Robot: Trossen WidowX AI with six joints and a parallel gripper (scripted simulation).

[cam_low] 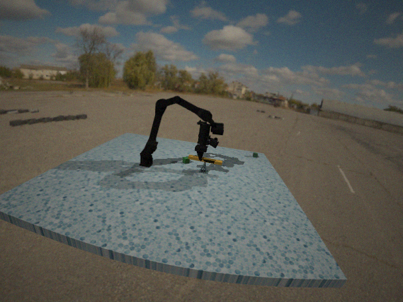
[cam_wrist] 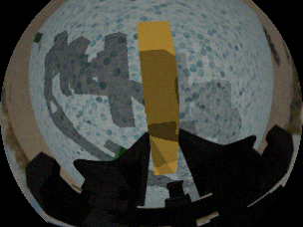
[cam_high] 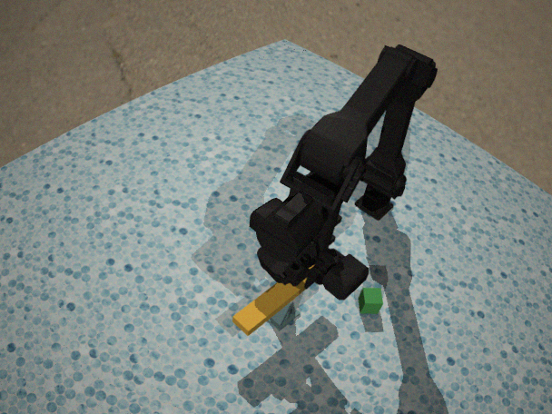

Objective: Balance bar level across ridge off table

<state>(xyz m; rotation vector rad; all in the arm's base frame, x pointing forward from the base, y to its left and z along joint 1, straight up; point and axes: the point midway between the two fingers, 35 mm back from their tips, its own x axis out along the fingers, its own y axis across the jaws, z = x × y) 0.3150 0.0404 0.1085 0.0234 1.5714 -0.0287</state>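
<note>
The yellow bar lies 30 mm ahead of my gripper tip.
</note>
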